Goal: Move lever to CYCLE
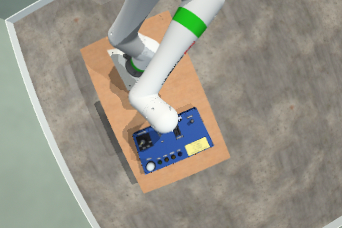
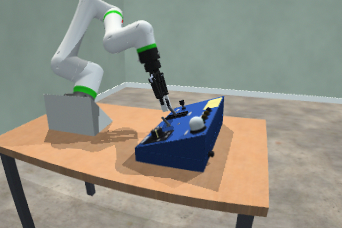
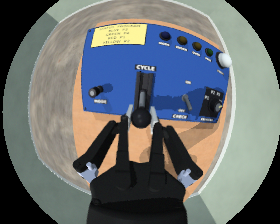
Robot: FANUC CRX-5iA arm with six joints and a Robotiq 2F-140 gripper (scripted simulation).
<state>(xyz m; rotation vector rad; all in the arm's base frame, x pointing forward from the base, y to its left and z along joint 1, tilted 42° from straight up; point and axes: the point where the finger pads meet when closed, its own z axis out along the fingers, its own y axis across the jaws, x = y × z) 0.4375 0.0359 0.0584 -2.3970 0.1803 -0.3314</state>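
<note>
The black ball-topped lever lies 3 cm ahead of my hand and 2 cm below it. The rest, counted from my hand: small black toggle 12 cm to the left, 5 cm ahead, 3 cm below; then blue sloped console 8 cm ahead, 7 cm to the right, 6 cm below.
</note>
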